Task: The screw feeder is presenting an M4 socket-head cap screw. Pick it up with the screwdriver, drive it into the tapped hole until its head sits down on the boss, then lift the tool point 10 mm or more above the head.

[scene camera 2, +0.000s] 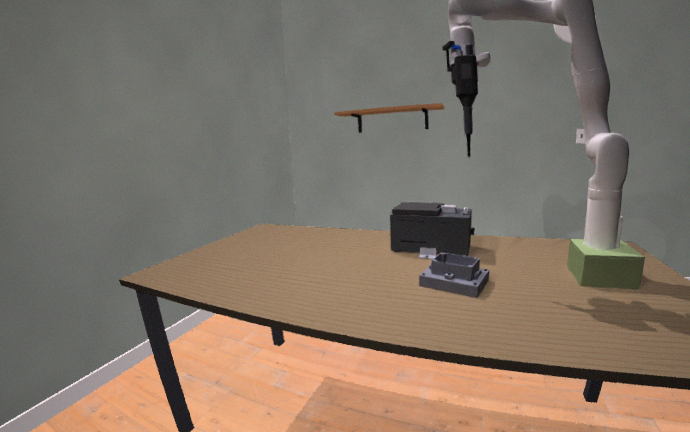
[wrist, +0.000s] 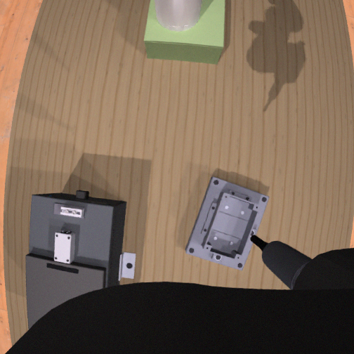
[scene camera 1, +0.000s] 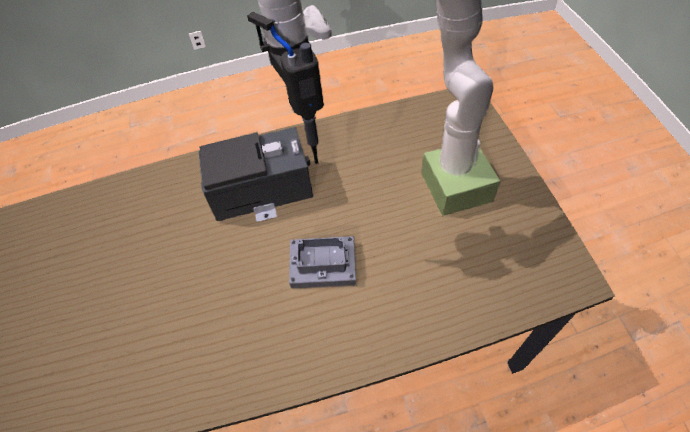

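Note:
My screwdriver [scene camera 1: 315, 160] [scene camera 2: 468, 154] [wrist: 255, 240] points down, high above the table, with no screw visible on its bit. The black screw feeder [scene camera 1: 259, 190] [scene camera 2: 430, 233] [wrist: 90, 230] stands on the table, with a pale presenting tab [scene camera 1: 260, 210] [scene camera 2: 427, 251] [wrist: 129, 257] on its front side. A small dark screw head [scene camera 1: 265, 216] [wrist: 129, 265] shows on the tab. The grey housing [scene camera 1: 310, 281] [scene camera 2: 448, 286] [wrist: 198, 227] lies in front of the feeder. Its small boss [scene camera 1: 321, 273] [scene camera 2: 449, 275] [wrist: 217, 257] has a dark centre; thread detail is too small to tell.
The arm's green base block [scene camera 1: 460, 195] [scene camera 2: 608, 269] [wrist: 184, 51] stands on the table [scene camera 1: 152, 305] [scene camera 2: 305, 284] [wrist: 150, 115], right of the feeder and housing in the scene views. A wooden shelf [scene camera 2: 389, 109] is on the wall behind.

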